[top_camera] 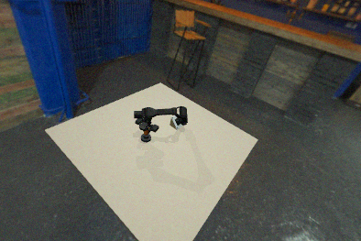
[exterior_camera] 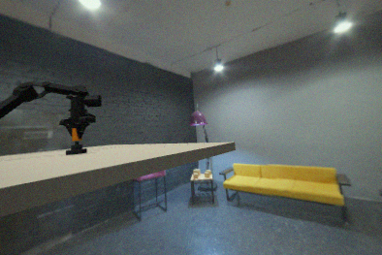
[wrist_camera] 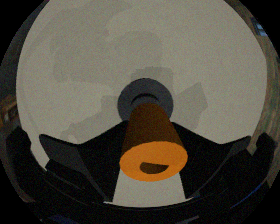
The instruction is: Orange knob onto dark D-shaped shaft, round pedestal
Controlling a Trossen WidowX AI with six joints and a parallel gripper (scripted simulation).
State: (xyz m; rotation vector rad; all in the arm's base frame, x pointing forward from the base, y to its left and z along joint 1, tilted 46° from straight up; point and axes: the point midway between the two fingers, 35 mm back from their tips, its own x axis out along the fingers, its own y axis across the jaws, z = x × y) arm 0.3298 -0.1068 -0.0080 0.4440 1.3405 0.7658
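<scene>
The orange knob lies 2 cm above my gripper tip. Round my gripper tip: round pedestal: 4 cm below.
</scene>
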